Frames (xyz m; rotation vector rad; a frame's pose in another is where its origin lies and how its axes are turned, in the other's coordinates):
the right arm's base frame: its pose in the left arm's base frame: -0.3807 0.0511 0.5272 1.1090 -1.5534 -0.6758
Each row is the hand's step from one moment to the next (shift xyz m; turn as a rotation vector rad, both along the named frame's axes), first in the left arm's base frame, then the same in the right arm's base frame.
Working: the left arm's base frame: its pose in the right arm's base frame: -0.1813 -0.5905 -0.2096 -1.1090 1.5534 0.6758

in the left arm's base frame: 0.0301 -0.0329 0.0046 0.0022 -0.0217 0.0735
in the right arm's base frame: 0.0315 -0.0186 -0.0259 0.0510 0.0537 -0.0199
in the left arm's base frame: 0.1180 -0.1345 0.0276 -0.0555 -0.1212 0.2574
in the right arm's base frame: 0.1326 -0.0671 -0.1034 0.2198 0.1889 -0.0038
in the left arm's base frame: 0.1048 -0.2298 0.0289 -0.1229 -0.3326 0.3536
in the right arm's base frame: 0.2194 -0.1008 -0.0794 0.4525 0.2060 0.0599
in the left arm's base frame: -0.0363 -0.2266 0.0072 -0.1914 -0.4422 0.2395
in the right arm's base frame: 0.2083 -0.0752 0.0606 0.5034 0.0839 0.1704
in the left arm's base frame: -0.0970 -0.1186 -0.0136 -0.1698 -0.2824 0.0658
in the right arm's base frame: 0.1021 -0.0306 0.1109 0.2847 -0.0069 0.1784
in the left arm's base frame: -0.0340 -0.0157 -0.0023 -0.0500 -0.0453 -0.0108
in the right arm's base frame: 0.0135 0.0020 0.0350 0.0367 -0.0126 0.0562
